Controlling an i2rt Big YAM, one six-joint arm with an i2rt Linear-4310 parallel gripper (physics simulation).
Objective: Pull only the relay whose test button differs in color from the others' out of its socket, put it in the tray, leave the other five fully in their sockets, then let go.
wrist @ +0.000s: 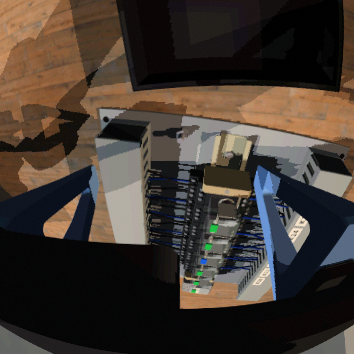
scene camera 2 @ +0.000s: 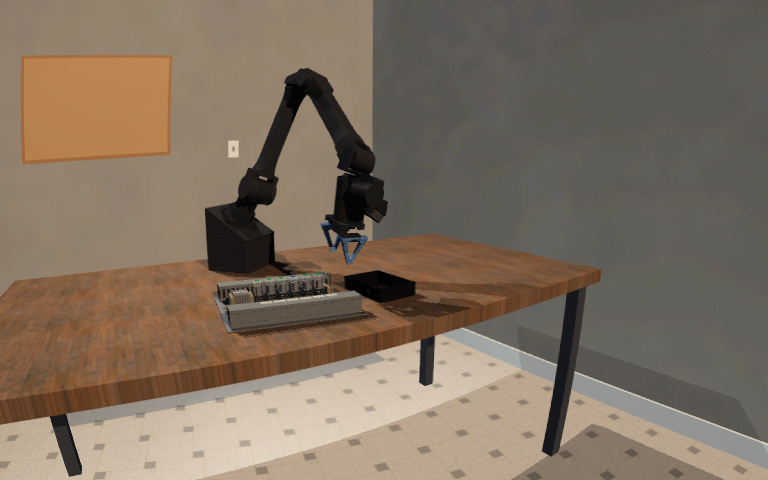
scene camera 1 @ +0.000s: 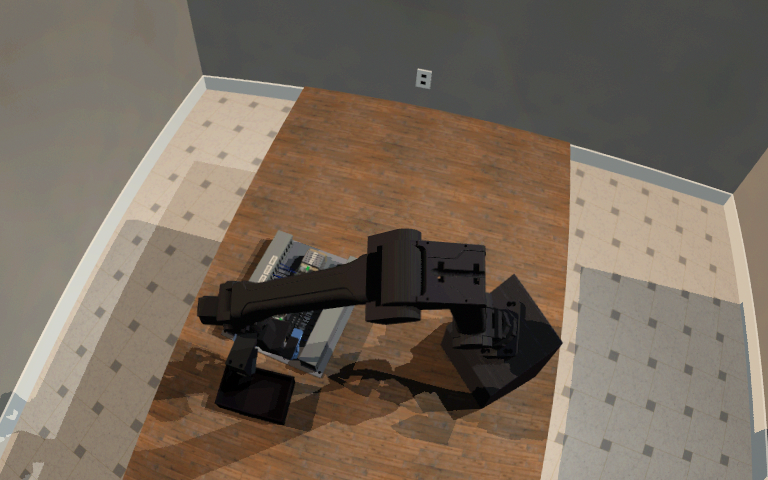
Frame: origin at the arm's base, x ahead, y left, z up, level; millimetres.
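Where they show: gripper, fingertip midpoint: (wrist: 175, 173) (scene camera 2: 341, 257) (scene camera 1: 277, 349); arm's base, link origin: (scene camera 2: 237, 220) (scene camera 1: 500, 328).
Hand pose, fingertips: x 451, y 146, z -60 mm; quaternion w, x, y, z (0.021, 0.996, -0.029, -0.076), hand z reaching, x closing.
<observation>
Each offset is from my fingertips to the top centre of the thing. Level surfaces: height alone.
The relays stand in a row in their sockets on the grey panel @(22 mm ahead, 170 mm right, 86 mm down) (scene camera 1: 316, 369) (wrist: 200, 125). The relay with the blue test button @(25 mm ahead, 142 mm right, 27 mm down) (scene camera 2: 292, 276) (wrist: 203, 261) is third from the tray end; the other five show green buttons. All six appear seated at similar height. My gripper (scene camera 2: 340, 255) (wrist: 175, 173) is open and empty, high above the panel's tray-side end, with its fingers wide apart. The black tray @(36 mm ahead, 91 mm left, 61 mm down) (scene camera 1: 249, 413) (scene camera 2: 396, 292) (wrist: 235, 83) lies beside that end and looks empty. In scene camera 1 the arm hides much of the relay row.
Grey slotted wire ducts (scene camera 2: 294, 311) (wrist: 122, 185) run along both long sides of the relay row. A beige end block @(35 mm ahead, 63 mm right, 56 mm down) (wrist: 227, 181) stands at its tray end. Blue wires run from the sockets to the ducts. The arm's base (scene camera 1: 509, 350) (scene camera 2: 237, 243) stands on the wooden table @(96 mm down) (scene camera 2: 113, 339).
</observation>
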